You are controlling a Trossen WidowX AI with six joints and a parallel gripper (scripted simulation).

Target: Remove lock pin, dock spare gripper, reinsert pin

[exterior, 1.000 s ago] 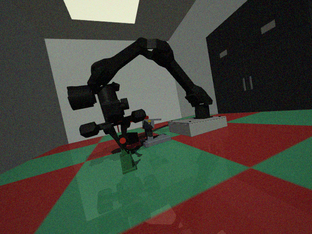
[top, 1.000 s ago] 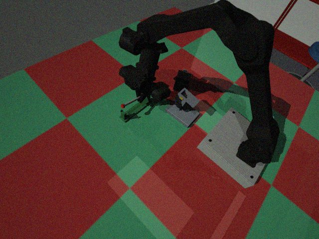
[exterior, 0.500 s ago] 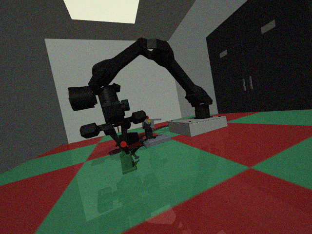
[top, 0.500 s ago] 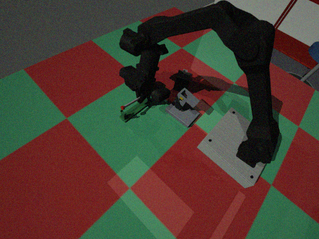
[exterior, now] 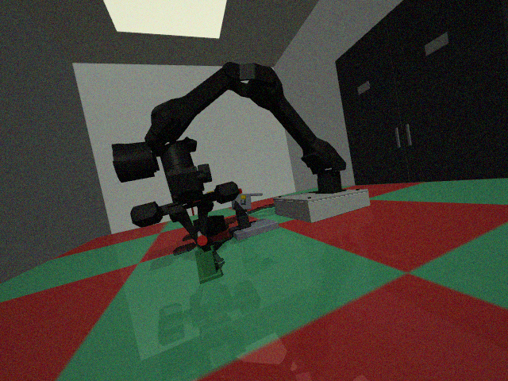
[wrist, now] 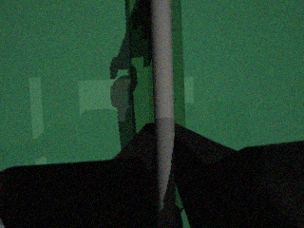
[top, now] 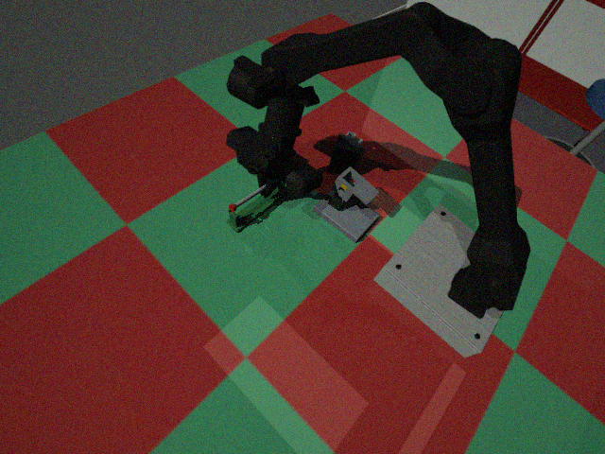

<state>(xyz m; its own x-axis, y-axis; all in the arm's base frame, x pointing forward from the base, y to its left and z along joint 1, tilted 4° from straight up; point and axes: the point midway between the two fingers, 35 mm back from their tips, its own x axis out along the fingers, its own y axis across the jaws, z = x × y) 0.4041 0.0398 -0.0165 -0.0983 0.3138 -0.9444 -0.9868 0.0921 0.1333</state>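
Right now my gripper tip is 20 mm to the right of the narrow green rack. The rest, counted from my gripper tip: socket (140 mm behind, 80 mm to the right, 30 mm above); then spare gripper (220 mm to the right, 60 mm behind).
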